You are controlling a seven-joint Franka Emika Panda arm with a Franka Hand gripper.
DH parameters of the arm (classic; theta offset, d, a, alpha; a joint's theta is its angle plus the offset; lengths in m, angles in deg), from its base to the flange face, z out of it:
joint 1: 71.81 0.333 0 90
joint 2: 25.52 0 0 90
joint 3: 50.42 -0.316 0.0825 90
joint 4: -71.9 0 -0.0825 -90
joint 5: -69.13 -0.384 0 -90
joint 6: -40.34 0 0.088 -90
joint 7: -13.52 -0.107 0 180
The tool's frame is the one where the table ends.
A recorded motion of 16 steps. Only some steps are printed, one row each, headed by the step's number.
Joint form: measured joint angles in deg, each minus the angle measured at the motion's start. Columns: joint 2, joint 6, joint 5, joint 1, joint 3, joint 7, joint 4.
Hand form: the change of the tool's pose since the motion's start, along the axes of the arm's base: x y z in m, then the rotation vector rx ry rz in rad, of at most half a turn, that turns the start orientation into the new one. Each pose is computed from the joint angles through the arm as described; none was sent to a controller.
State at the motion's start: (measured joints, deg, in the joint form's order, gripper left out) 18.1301 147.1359 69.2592 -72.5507 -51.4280 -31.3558 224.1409
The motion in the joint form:
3: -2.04 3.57 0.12 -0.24 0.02 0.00 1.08
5: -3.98 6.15 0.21 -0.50 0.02 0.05 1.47
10: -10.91 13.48 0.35 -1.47 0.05 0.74 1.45
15: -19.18 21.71 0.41 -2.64 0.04 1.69 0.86
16: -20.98 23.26 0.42 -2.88 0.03 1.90 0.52
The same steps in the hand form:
3: 0.0081 -0.0017 -0.0150 -0.0012 -0.0078 -0.0030
5: 0.0156 -0.0034 -0.0255 -0.0021 -0.0122 -0.0054
10: 0.0404 -0.0098 -0.0560 -0.0018 -0.0193 -0.0075
15: 0.0666 -0.0181 -0.0923 -0.0001 -0.0287 -0.0084
16: 0.0723 -0.0198 -0.0995 0.0003 -0.0302 -0.0082

